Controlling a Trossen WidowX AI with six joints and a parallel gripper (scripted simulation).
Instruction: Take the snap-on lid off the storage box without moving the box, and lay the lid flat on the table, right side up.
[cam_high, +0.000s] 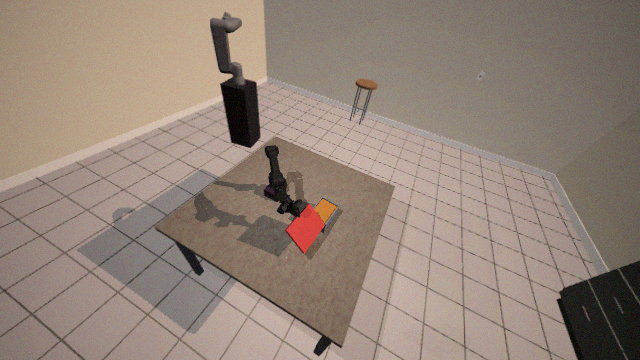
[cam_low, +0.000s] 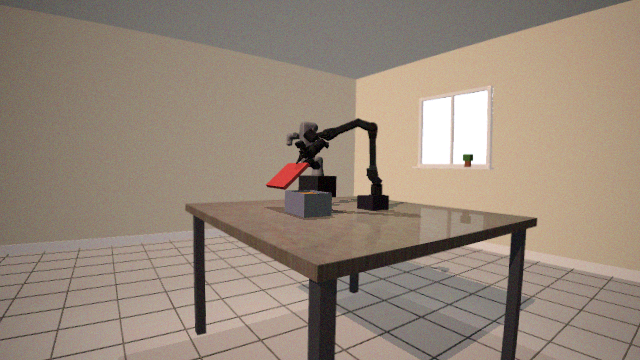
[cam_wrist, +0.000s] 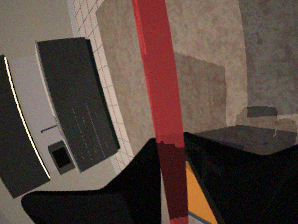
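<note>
Right now the red lid is 60 mm ahead of my gripper tip, 20 mm to the right of it and 50 mm below it. The rest, counted from my gripper tip: grey-blue storage box (120 mm ahead, 210 mm to the left, 180 mm below).
</note>
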